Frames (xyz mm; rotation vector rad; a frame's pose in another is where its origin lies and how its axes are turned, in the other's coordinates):
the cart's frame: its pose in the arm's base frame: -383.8 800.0 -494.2 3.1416 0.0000 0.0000
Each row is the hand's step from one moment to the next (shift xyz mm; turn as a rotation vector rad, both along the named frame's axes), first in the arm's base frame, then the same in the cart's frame.
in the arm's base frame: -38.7 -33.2 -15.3 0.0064 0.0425 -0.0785
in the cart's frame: -38.7 33.2 15.3 0.0064 -0.0425 0.0785
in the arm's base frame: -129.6 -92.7 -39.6 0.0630 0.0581 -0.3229
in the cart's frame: -129.6 92.7 39.6 0.0630 -0.0581 0.3229
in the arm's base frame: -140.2 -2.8 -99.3 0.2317 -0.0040 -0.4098
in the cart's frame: -140.2 2.8 99.3 0.2317 0.0040 0.4098
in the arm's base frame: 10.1 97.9 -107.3 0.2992 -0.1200 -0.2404
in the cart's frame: 10.1 -97.9 107.3 0.2992 0.1200 0.2404
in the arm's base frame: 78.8 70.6 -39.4 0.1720 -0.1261 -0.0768
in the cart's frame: 78.8 -70.6 39.4 0.1720 0.1261 0.0768
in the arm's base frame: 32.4 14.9 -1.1 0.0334 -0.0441 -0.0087
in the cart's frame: 32.4 -14.9 1.1 0.0334 0.0441 0.0087
